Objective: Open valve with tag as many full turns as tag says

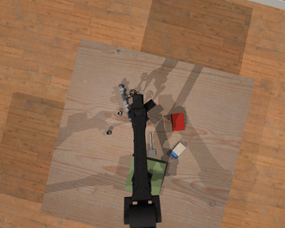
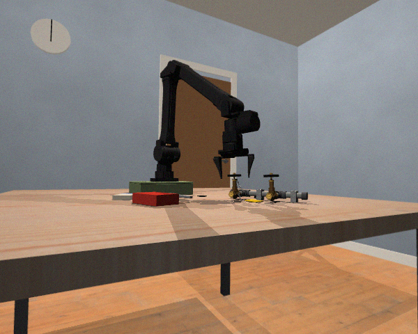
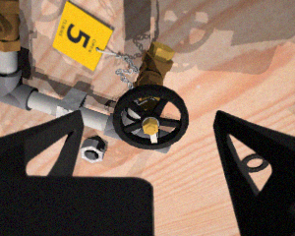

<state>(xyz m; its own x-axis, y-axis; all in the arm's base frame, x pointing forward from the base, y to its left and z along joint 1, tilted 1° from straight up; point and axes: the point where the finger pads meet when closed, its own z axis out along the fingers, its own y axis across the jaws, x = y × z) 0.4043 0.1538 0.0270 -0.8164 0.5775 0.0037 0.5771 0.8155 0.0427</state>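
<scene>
My gripper is now 80 mm above the yellow tag, 60 mm short of it and 30 mm to the right of it. Round my hand: grey tool (200 mm behind, 160 mm to the right, 80 mm below); red block (280 mm to the right, 70 mm below, 30 mm ahead).
</scene>
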